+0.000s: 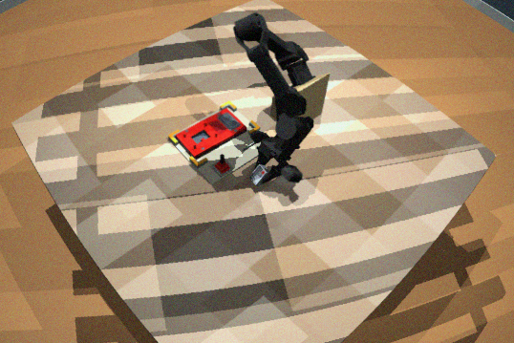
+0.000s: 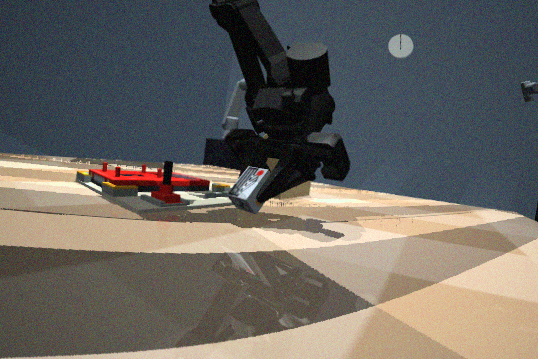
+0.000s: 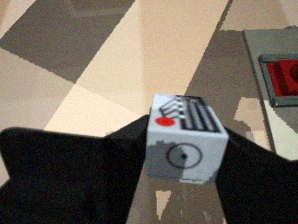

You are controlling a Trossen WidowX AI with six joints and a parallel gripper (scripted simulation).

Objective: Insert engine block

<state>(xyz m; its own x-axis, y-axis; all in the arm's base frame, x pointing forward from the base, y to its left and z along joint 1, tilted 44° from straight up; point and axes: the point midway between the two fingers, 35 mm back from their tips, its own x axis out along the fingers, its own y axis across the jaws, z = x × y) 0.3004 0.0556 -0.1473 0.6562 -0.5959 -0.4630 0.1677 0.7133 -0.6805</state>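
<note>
The engine block lies 1 cm behind my gripper tip and 1 cm above it. From my gripper tip the other things lie so: pale baseplate 21 cm to the right, 2 cm below, 2 cm behind.
</note>
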